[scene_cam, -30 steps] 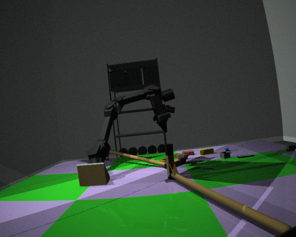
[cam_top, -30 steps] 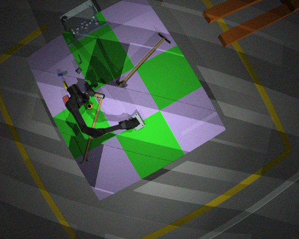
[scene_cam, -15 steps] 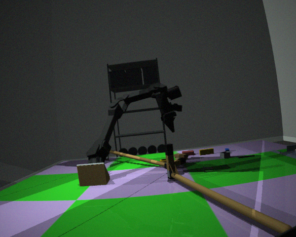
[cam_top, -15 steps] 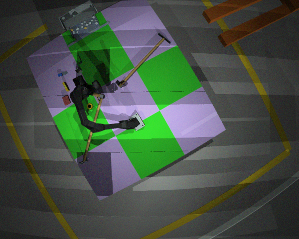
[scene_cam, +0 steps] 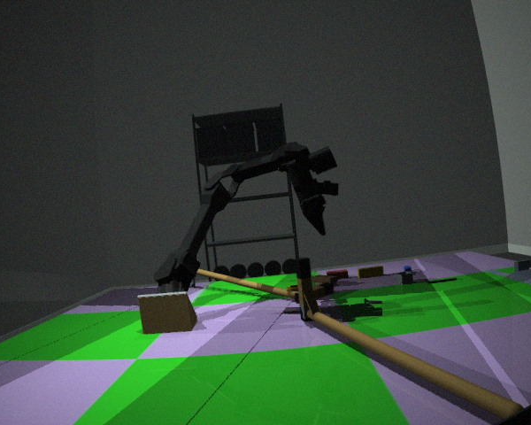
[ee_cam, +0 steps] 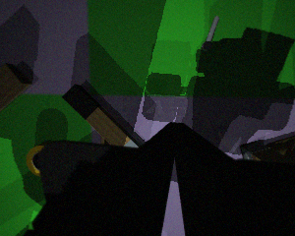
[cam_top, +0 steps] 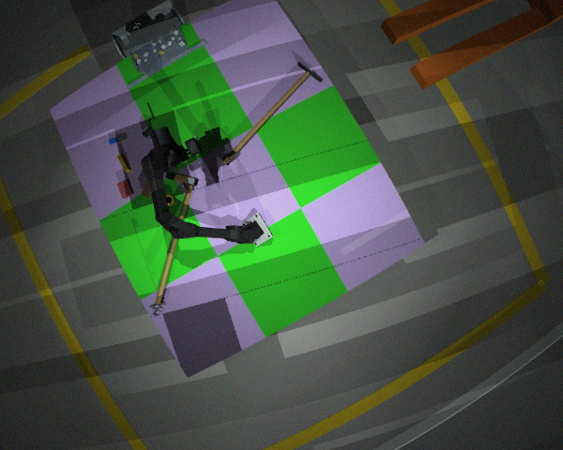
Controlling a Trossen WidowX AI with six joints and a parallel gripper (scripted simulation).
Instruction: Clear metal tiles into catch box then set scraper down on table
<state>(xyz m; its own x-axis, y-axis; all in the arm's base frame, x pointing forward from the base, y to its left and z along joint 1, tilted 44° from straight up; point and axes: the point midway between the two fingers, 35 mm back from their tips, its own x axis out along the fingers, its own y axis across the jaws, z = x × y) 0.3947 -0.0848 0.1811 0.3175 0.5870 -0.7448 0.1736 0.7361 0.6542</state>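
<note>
My gripper tip is now 2 cm past the long scraper, 40 cm to the left of it and 12 cm above it. The rest, counted from my gripper tip: wooden block: 4 cm ahead, 23 cm to the left, 17 cm below; yellow ring: 7 cm behind, 19 cm to the left, 17 cm below; hex key: 33 cm ahead, 4 cm to the left, 18 cm below.
</note>
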